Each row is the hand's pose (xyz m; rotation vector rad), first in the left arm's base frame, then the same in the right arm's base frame.
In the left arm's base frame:
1: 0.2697 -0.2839 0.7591 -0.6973 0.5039 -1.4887
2: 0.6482 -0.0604 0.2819 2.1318 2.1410 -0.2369
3: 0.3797 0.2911 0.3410 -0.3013 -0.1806 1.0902
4: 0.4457 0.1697 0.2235 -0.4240 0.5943 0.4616
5: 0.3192 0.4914 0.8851 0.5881 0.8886 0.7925
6: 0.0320 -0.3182 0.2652 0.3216 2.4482 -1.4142
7: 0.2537 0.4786 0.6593 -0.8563 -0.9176 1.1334
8: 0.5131 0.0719 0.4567 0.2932 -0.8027 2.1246
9: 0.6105 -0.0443 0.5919 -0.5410 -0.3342 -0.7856
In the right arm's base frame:
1: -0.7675 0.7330 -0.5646 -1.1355 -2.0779 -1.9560
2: -0.2791 0.5180 -0.1956 0.7154 0.2653 -0.6894
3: -0.2047 0.2849 -0.5687 -2.6221 0.1709 0.3675
4: -0.2326 0.2781 -0.3896 -2.3025 -0.1188 -0.8343
5: -0.1822 0.5832 -1.0690 -1.3961 0.2662 -0.3474
6: -0.8707 0.2428 -0.3395 0.5208 -0.3172 -2.1394
7: -0.1989 0.3829 -0.9465 2.6881 -0.0485 -0.8981
8: -0.2974 0.5238 -0.4524 -1.8315 1.0558 1.6759
9: -0.3408 0.7205 -0.4258 -2.0939 -2.1362 -0.6605

